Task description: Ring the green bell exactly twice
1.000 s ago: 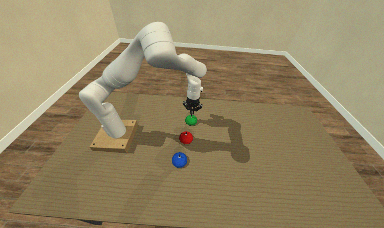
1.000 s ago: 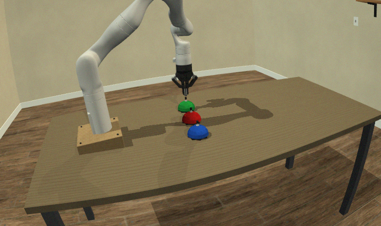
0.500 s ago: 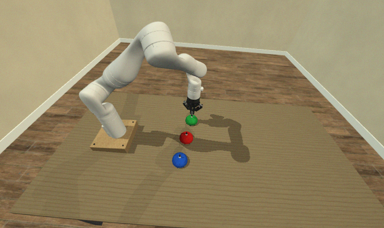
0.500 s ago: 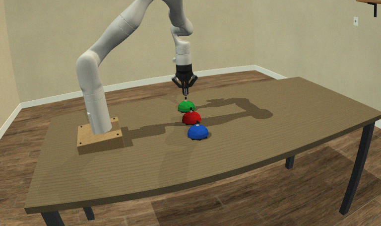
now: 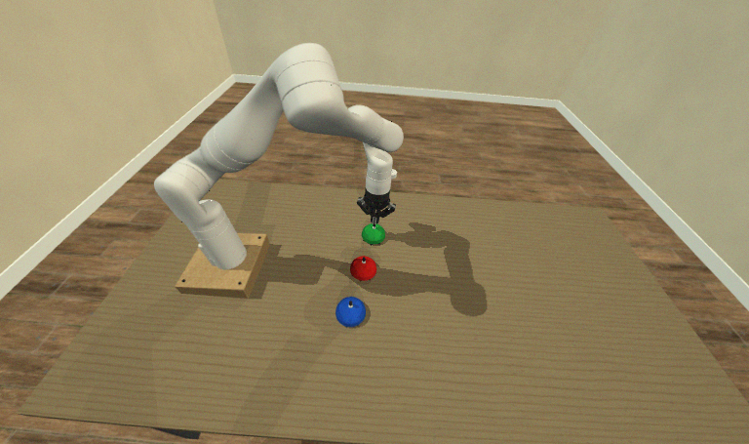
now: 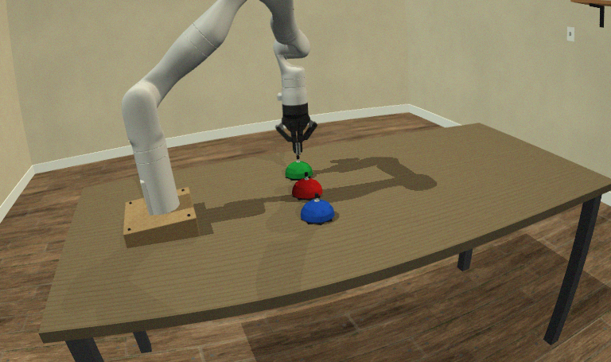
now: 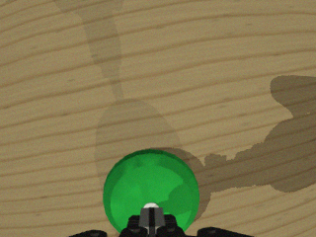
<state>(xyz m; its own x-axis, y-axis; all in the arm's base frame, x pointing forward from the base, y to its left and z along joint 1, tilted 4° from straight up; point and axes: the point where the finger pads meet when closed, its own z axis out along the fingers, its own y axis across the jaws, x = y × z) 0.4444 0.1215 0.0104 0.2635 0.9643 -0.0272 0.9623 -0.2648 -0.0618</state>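
Now: hand 5 cm above the green bell. The rest, counted from my hand: red bell 14 cm to the right, 5 cm below, 4 cm behind; blue bell 28 cm to the right, 8 cm behind, 5 cm below.
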